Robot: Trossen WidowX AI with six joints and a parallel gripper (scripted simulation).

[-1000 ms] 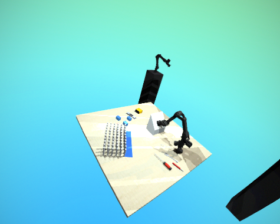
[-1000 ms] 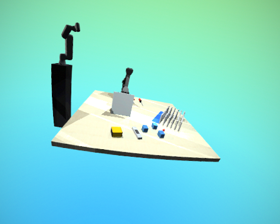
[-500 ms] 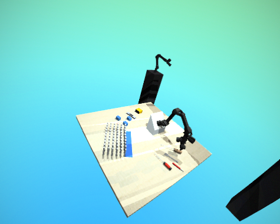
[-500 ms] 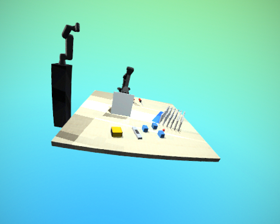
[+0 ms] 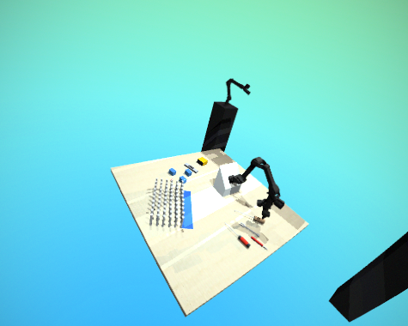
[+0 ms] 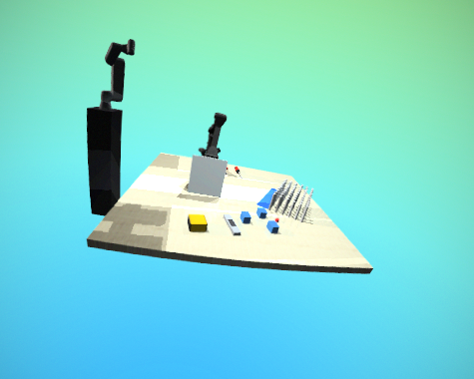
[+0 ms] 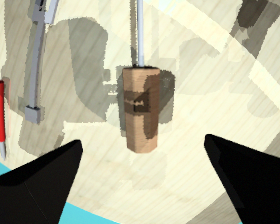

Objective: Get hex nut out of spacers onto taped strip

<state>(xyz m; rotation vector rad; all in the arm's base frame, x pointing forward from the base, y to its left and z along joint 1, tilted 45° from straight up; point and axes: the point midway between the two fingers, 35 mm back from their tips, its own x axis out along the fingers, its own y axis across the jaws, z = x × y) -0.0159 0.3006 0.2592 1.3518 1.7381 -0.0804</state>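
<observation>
The wooden-handled tool lies 6 cm ahead of my gripper tip, 9 cm to the right of it and 7 cm below it. Also, from my gripper tip: grey forked tool (14 cm ahead, 3 cm to the left, 8 cm below); then blue taped strip (47 cm ahead, 37 cm to the right, 8 cm below); then red tool (16 cm ahead, 18 cm to the left, 7 cm below).
</observation>
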